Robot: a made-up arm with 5 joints. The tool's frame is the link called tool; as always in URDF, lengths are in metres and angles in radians. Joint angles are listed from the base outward.
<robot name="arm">
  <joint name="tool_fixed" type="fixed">
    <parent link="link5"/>
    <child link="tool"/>
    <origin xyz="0 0 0" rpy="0 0 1.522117"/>
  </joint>
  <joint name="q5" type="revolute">
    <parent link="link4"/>
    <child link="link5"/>
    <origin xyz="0 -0.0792 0.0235" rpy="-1.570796 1.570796 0"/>
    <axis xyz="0 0 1"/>
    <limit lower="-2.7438" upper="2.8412"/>
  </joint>
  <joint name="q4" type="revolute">
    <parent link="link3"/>
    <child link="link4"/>
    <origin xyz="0.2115 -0.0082 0" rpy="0 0 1.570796"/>
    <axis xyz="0 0 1"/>
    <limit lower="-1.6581" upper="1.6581"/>
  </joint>
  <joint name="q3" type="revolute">
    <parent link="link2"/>
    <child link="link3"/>
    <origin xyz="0.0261 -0.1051 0"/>
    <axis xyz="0 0 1"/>
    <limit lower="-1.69" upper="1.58"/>
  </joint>
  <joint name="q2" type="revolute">
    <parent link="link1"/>
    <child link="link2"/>
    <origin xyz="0.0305 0.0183 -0.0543" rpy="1.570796 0 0"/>
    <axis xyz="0 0 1"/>
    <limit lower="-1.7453" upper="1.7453"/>
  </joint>
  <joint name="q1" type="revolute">
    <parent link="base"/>
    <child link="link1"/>
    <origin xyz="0.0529 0 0.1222" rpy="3.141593 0 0"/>
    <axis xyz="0 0 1"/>
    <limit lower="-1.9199" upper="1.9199"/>
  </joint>
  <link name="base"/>
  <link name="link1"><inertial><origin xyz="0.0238 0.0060 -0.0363"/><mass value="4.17"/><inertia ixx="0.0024" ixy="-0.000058" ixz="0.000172" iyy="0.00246" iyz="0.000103" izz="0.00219"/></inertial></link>
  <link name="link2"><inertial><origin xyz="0.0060 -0.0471 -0.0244"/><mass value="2.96"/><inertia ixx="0.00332" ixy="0.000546" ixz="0" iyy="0.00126" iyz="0" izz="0.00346"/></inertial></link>
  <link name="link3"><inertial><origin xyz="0.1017 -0.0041 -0.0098"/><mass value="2.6"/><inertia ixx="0.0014" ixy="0.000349" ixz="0" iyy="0.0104" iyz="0" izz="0.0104"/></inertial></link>
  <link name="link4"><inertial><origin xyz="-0.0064 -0.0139 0.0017"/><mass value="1.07"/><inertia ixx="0.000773" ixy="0" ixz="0" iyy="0.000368" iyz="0.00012" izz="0.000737"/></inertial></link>
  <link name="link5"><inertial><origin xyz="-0.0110 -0.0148 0.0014"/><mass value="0.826"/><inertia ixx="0.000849" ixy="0" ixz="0" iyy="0.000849" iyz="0" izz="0.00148"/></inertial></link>
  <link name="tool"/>
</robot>
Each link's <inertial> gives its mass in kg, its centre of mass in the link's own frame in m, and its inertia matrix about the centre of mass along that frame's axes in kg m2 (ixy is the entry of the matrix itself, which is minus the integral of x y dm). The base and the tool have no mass. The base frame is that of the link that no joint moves.
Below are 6 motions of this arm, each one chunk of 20 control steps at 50 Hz.
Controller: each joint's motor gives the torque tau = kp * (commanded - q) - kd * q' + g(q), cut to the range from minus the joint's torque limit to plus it. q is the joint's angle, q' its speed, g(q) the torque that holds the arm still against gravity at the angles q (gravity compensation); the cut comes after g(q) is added. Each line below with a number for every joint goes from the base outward.
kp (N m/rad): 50 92 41 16 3.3
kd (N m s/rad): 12 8.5 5.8 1.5 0.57
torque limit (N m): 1.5 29 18 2 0.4
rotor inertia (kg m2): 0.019 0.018 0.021 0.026 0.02
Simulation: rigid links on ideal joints. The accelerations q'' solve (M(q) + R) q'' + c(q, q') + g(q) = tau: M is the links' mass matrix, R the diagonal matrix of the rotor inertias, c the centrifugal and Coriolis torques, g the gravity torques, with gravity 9.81 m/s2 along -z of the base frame. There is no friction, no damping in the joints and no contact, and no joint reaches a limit. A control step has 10 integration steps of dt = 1/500 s. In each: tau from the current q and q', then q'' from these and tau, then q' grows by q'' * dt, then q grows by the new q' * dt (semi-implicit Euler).
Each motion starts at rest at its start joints. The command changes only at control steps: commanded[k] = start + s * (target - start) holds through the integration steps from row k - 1 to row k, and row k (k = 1, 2, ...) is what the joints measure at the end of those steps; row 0 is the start. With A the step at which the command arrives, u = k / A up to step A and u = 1 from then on. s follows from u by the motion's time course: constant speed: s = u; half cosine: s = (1 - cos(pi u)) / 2; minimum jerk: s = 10 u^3 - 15 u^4 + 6 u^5; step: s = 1 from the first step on.
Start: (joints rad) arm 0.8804 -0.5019 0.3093 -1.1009 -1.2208
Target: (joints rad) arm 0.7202 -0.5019 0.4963 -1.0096 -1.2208
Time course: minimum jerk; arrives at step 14
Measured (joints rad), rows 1 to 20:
1: 0.8804 -0.5019 0.3093 -1.1009 -1.2208
2: 0.8802 -0.5021 0.3096 -1.1007 -1.2208
3: 0.8796 -0.5025 0.3106 -1.1001 -1.2208
4: 0.8782 -0.5032 0.3127 -1.0987 -1.2209
5: 0.8758 -0.5042 0.3164 -1.0963 -1.2211
6: 0.8721 -0.5055 0.3221 -1.0926 -1.2214
7: 0.8671 -0.5068 0.3300 -1.0874 -1.2217
8: 0.8608 -0.5079 0.3400 -1.0808 -1.2221
9: 0.8533 -0.5087 0.3519 -1.0731 -1.2226
10: 0.8449 -0.5089 0.3652 -1.0646 -1.2229
11: 0.8361 -0.5086 0.3794 -1.0558 -1.2232
12: 0.8272 -0.5077 0.3938 -1.0471 -1.2233
13: 0.8185 -0.5062 0.4078 -1.0390 -1.2233
14: 0.8103 -0.5045 0.4207 -1.0319 -1.2230
15: 0.8028 -0.5027 0.4325 -1.0259 -1.2226
16: 0.7958 -0.5010 0.4430 -1.0210 -1.2220
17: 0.7894 -0.4997 0.4522 -1.0171 -1.2214
18: 0.7836 -0.4987 0.4600 -1.0141 -1.2209
19: 0.7782 -0.4980 0.4667 -1.0118 -1.2203
20: 0.7733 -0.4976 0.4723 -1.0102 -1.2198

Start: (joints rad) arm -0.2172 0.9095 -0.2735 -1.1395 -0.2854
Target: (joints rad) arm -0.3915 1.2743 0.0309 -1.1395 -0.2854
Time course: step
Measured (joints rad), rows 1 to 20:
1: -0.2178 0.9326 -0.2801 -1.1494 -0.2874
2: -0.2201 0.9700 -0.2722 -1.1622 -0.2909
3: -0.2243 1.0134 -0.2520 -1.1694 -0.2940
4: -0.2304 1.0586 -0.2239 -1.1697 -0.2956
5: -0.2387 1.1025 -0.1917 -1.1647 -0.2957
6: -0.2491 1.1431 -0.1579 -1.1566 -0.2943
7: -0.2608 1.1790 -0.1247 -1.1473 -0.2920
8: -0.2724 1.2095 -0.0935 -1.1383 -0.2893
9: -0.2834 1.2344 -0.0653 -1.1304 -0.2864
10: -0.2935 1.2540 -0.0407 -1.1243 -0.2837
11: -0.3025 1.2688 -0.0199 -1.1200 -0.2812
12: -0.3106 1.2793 -0.0030 -1.1174 -0.2792
13: -0.3179 1.2864 0.0104 -1.1163 -0.2776
14: -0.3244 1.2905 0.0206 -1.1165 -0.2764
15: -0.3302 1.2925 0.0279 -1.1176 -0.2757
16: -0.3355 1.2929 0.0329 -1.1193 -0.2754
17: -0.3403 1.2921 0.0361 -1.1215 -0.2755
18: -0.3448 1.2906 0.0377 -1.1239 -0.2758
19: -0.3488 1.2886 0.0384 -1.1263 -0.2763
20: -0.3525 1.2865 0.0382 -1.1286 -0.2771

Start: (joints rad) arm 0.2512 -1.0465 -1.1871 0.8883 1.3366
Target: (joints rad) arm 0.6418 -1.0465 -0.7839 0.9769 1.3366
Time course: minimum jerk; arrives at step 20
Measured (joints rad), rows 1 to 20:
1: 0.2512 -1.0465 -1.1871 0.8883 1.3366
2: 0.2514 -1.0466 -1.1868 0.8883 1.3366
3: 0.2520 -1.0470 -1.1859 0.8885 1.3367
4: 0.2534 -1.0477 -1.1839 0.8888 1.3367
5: 0.2560 -1.0487 -1.1803 0.8895 1.3369
6: 0.2601 -1.0502 -1.1746 0.8907 1.3371
7: 0.2661 -1.0519 -1.1664 0.8925 1.3374
8: 0.2741 -1.0539 -1.1555 0.8951 1.3377
9: 0.2843 -1.0559 -1.1416 0.8986 1.3381
10: 0.2968 -1.0577 -1.1249 0.9028 1.3385
11: 0.3113 -1.0593 -1.1054 0.9079 1.3389
12: 0.3276 -1.0604 -1.0836 0.9136 1.3392
13: 0.3454 -1.0608 -1.0598 0.9200 1.3395
14: 0.3643 -1.0606 -1.0346 0.9267 1.3396
15: 0.3836 -1.0597 -1.0088 0.9336 1.3396
16: 0.4030 -1.0581 -0.9831 0.9405 1.3394
17: 0.4219 -1.0558 -0.9580 0.9471 1.3392
18: 0.4399 -1.0530 -0.9343 0.9533 1.3388
19: 0.4566 -1.0500 -0.9125 0.9589 1.3383
20: 0.4719 -1.0468 -0.8927 0.9638 1.3378

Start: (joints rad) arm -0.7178 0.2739 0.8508 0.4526 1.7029
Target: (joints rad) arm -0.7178 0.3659 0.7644 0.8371 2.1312
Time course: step
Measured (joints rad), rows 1 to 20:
1: -0.7172 0.2875 0.8392 0.4678 1.7072
2: -0.7172 0.3023 0.8258 0.5079 1.7200
3: -0.7174 0.3143 0.8148 0.5644 1.7411
4: -0.7176 0.3244 0.8069 0.6207 1.7701
5: -0.7177 0.3331 0.8014 0.6698 1.8042
6: -0.7178 0.3404 0.7975 0.7101 1.8394
7: -0.7178 0.3464 0.7946 0.7419 1.8737
8: -0.7178 0.3512 0.7921 0.7664 1.9058
9: -0.7178 0.3549 0.7899 0.7851 1.9350
10: -0.7178 0.3578 0.7877 0.7990 1.9612
11: -0.7178 0.3600 0.7856 0.8094 1.9845
12: -0.7178 0.3616 0.7835 0.8170 2.0050
13: -0.7178 0.3628 0.7814 0.8225 2.0229
14: -0.7178 0.3636 0.7794 0.8265 2.0385
15: -0.7178 0.3641 0.7775 0.8294 2.0519
16: -0.7178 0.3645 0.7758 0.8314 2.0636
17: -0.7178 0.3648 0.7742 0.8329 2.0736
18: -0.7179 0.3650 0.7728 0.8339 2.0822
19: -0.7179 0.3651 0.7715 0.8346 2.0896
20: -0.7179 0.3652 0.7704 0.8351 2.0959

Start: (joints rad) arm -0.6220 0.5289 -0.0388 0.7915 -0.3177
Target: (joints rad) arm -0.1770 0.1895 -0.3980 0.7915 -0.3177
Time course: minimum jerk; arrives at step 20
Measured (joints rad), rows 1 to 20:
1: -0.6220 0.5289 -0.0388 0.7915 -0.3177
2: -0.6219 0.5287 -0.0388 0.7916 -0.3177
3: -0.6215 0.5280 -0.0390 0.7918 -0.3176
4: -0.6204 0.5263 -0.0395 0.7923 -0.3175
5: -0.6184 0.5231 -0.0408 0.7931 -0.3174
6: -0.6150 0.5179 -0.0433 0.7943 -0.3170
7: -0.6100 0.5099 -0.0476 0.7957 -0.3166
8: -0.6034 0.4990 -0.0542 0.7974 -0.3160
9: -0.5951 0.4849 -0.0636 0.7990 -0.3154
10: -0.5852 0.4676 -0.0760 0.8004 -0.3147
11: -0.5738 0.4473 -0.0916 0.8014 -0.3141
12: -0.5607 0.4244 -0.1103 0.8018 -0.3137
13: -0.5461 0.3995 -0.1318 0.8016 -0.3135
14: -0.5299 0.3733 -0.1557 0.8006 -0.3135
15: -0.5121 0.3467 -0.1813 0.7989 -0.3139
16: -0.4926 0.3203 -0.2079 0.7966 -0.3147
17: -0.4713 0.2952 -0.2347 0.7937 -0.3158
18: -0.4486 0.2718 -0.2608 0.7906 -0.3171
19: -0.4259 0.2509 -0.2855 0.7873 -0.3186
20: -0.4040 0.2327 -0.3080 0.7842 -0.3200

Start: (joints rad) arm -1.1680 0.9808 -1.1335 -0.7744 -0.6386
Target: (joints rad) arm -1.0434 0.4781 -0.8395 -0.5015 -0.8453
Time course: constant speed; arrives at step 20
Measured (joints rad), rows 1 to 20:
1: -1.1679 0.9779 -1.1301 -0.7730 -0.6389
2: -1.1675 0.9718 -1.1240 -0.7691 -0.6397
3: -1.1668 0.9626 -1.1161 -0.7627 -0.6413
4: -1.1657 0.9505 -1.1069 -0.7542 -0.6436
5: -1.1641 0.9357 -1.0970 -0.7443 -0.6468
6: -1.1622 0.9187 -1.0867 -0.7333 -0.6507
7: -1.1598 0.8997 -1.0761 -0.7217 -0.6554
8: -1.1571 0.8790 -1.0654 -0.7097 -0.6609
9: -1.1540 0.8569 -1.0546 -0.6974 -0.6670
10: -1.1506 0.8337 -1.0438 -0.6850 -0.6739
11: -1.1470 0.8096 -1.0330 -0.6725 -0.6812
12: -1.1430 0.7849 -1.0220 -0.6600 -0.6891
13: -1.1388 0.7598 -1.0109 -0.6474 -0.6975
14: -1.1344 0.7343 -0.9997 -0.6347 -0.7063
15: -1.1298 0.7086 -0.9883 -0.6220 -0.7153
16: -1.1251 0.6828 -0.9766 -0.6092 -0.7247
17: -1.1201 0.6570 -0.9647 -0.5963 -0.7343
18: -1.1151 0.6312 -0.9525 -0.5833 -0.7440
19: -1.1099 0.6055 -0.9401 -0.5703 -0.7539
20: -1.1046 0.5798 -0.9274 -0.5571 -0.7639

